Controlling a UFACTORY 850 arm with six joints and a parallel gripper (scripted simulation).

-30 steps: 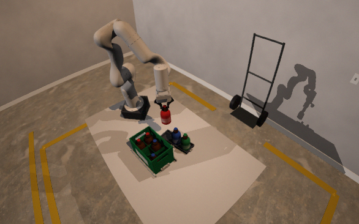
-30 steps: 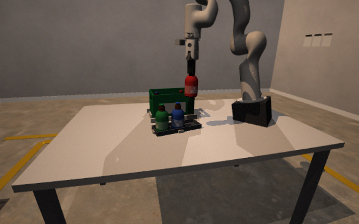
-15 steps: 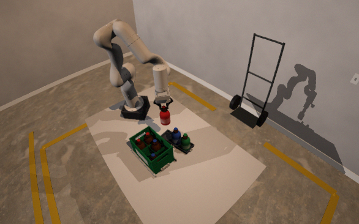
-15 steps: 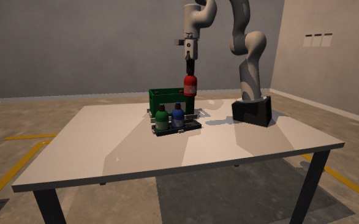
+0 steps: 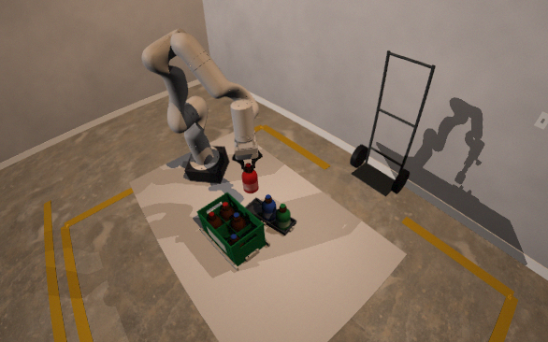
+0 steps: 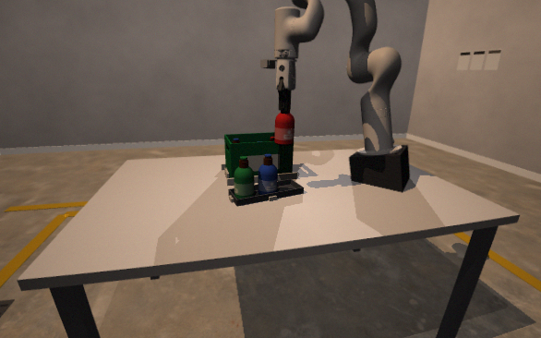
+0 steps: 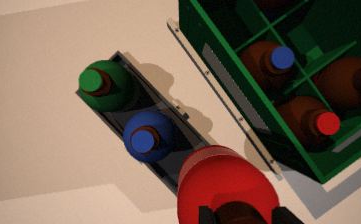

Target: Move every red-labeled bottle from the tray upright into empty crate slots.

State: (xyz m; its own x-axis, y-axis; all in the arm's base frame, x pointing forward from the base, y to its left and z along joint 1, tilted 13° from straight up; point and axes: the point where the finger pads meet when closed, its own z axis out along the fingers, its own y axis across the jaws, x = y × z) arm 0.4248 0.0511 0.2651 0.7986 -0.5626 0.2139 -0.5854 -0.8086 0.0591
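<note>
My hand is 7 cm above the red-labeled bottle. From my hand the other things lie so: green-labeled bottle 25 cm below, 17 cm ahead, 5 cm to the left; then brown bottle 25 cm below, 14 cm to the right, 6 cm ahead; then blue-labeled bottle 25 cm below, 7 cm ahead, 4 cm to the left.
</note>
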